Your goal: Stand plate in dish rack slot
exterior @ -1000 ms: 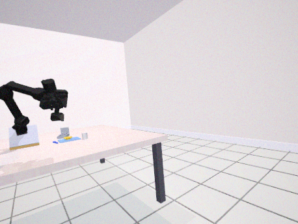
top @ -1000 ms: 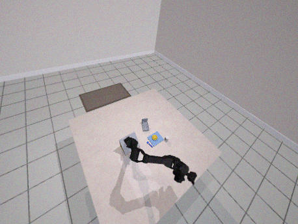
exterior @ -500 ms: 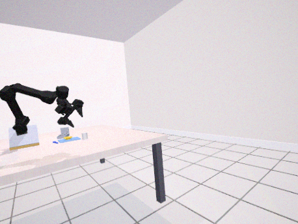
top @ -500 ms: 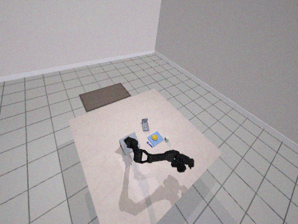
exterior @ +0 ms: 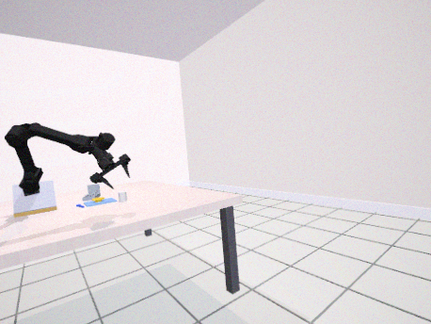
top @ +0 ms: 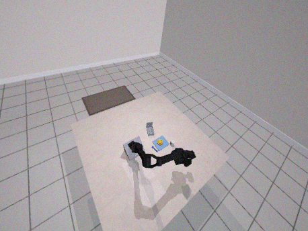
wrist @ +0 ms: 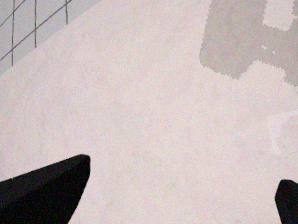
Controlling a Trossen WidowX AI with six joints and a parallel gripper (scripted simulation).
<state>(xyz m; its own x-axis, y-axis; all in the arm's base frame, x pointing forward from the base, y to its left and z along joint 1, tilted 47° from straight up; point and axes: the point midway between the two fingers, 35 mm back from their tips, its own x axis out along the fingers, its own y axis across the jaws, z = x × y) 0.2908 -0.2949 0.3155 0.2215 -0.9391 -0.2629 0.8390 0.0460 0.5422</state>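
My gripper tip is 33 cm to the right of the yellow plate, 10 cm above it and 2 cm past it. Round my gripper tip: white cup: 23 cm to the left, 10 cm below, 8 cm ahead; dish rack: 52 cm to the left, 10 cm below; blue mat: 32 cm to the left, 12 cm below, 1 cm behind.
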